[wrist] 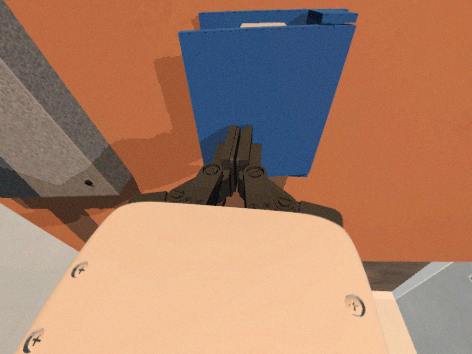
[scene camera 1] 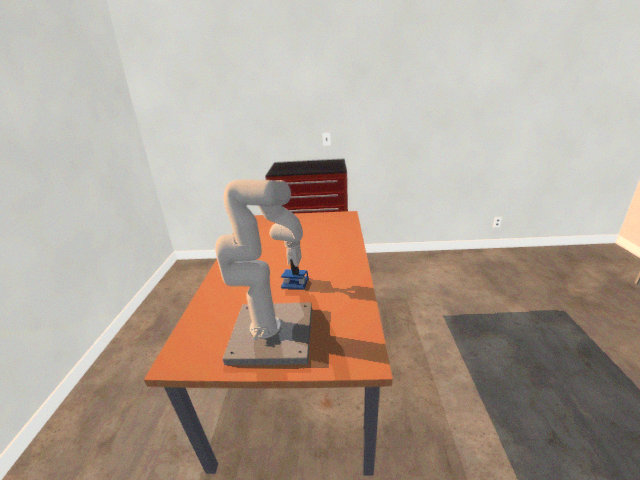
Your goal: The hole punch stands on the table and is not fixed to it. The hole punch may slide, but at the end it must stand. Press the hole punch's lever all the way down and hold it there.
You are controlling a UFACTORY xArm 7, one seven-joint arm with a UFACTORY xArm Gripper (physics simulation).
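Frame: origin at the arm's base, x back, y right, z up, level; centimetres.
Seen in the pictures: gripper, fingertip midpoint: (wrist: 241, 142) (scene camera 1: 295, 274); arm's base at its link origin: (scene camera 1: 265, 327).
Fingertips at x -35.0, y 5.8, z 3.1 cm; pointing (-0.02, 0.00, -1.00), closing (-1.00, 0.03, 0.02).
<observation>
Pixels of each thing's top centre, then the offset from my fingertips to it. "spot": a spot on its surface instead. Level surfaces: height alone.
- blue hole punch at a spot on its surface: (scene camera 1: 294, 285) spot: dx +1.8, dy -0.9, dz -5.6 cm
- base at a spot on its surface: (wrist: 220, 20) spot: dx +1.7, dy -7.0, dz -5.6 cm
- orange table at its surface level: dz -6.8 cm
The blue hole punch (scene camera 1: 294, 285) stands upright on the orange table. Its flat lever (scene camera 1: 285, 274) (wrist: 270, 80) is the top plate, with a gap between it and the base in the scene view. In the wrist view the lever covers most of the base, and an edge of the base (wrist: 220, 20) shows beyond the lever's far edge. My gripper (scene camera 1: 295, 273) (wrist: 241, 142) is shut and empty. Its fingertips are over the lever, toward the near end in the wrist view. Whether they touch the lever is hard to tell.
The robot's grey base plate (scene camera 1: 268, 351) (wrist: 65, 145) is on the near part of the orange table (scene camera 1: 336, 242) (wrist: 410, 150). A red drawer cabinet (scene camera 1: 320, 191) stands behind the table's far end.
</observation>
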